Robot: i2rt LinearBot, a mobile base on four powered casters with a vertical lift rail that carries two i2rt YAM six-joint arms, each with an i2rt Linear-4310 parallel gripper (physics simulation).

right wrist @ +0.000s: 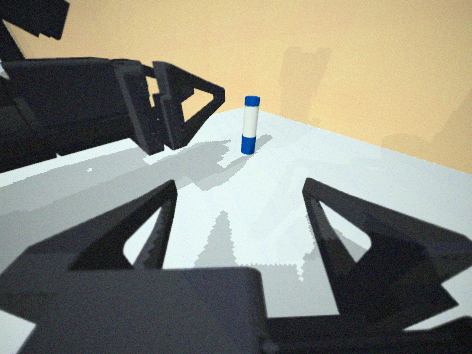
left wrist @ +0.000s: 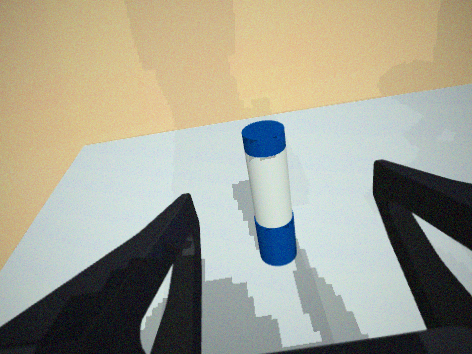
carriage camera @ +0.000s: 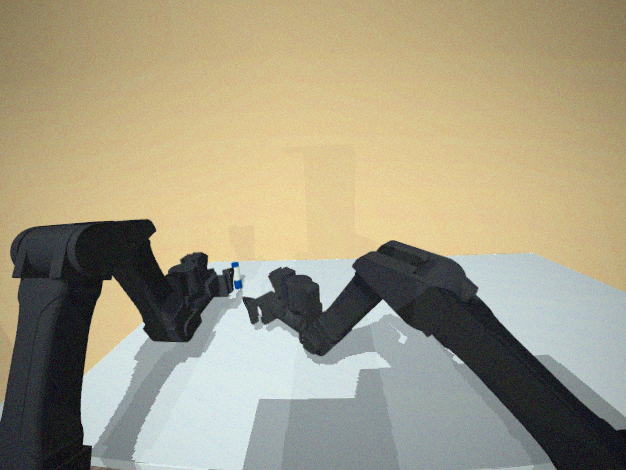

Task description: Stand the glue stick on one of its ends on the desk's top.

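The glue stick (carriage camera: 236, 275) (left wrist: 270, 192) (right wrist: 250, 121), white with blue ends, stands upright on one end on the pale desk (carriage camera: 202, 404) (left wrist: 125, 175) (right wrist: 350, 165). My left gripper (carriage camera: 229, 281) (left wrist: 282, 192) is open and empty. In the left wrist view its fingers stand wide on either side of the stick's image, and the stick stands beyond them, apart from both. In the right wrist view there is a gap between the left fingers and the stick. My right gripper (carriage camera: 249, 309) (right wrist: 240, 185) is open and empty, farther from the stick.
The desk's far edge runs behind the stick, with a tan wall (carriage camera: 313, 101) (left wrist: 75, 60) (right wrist: 380, 60) beyond. The left arm (carriage camera: 45, 323) reaches in from the left of the carriage view, the right arm (carriage camera: 455, 323) from the right. Arm shadows fall across the desk.
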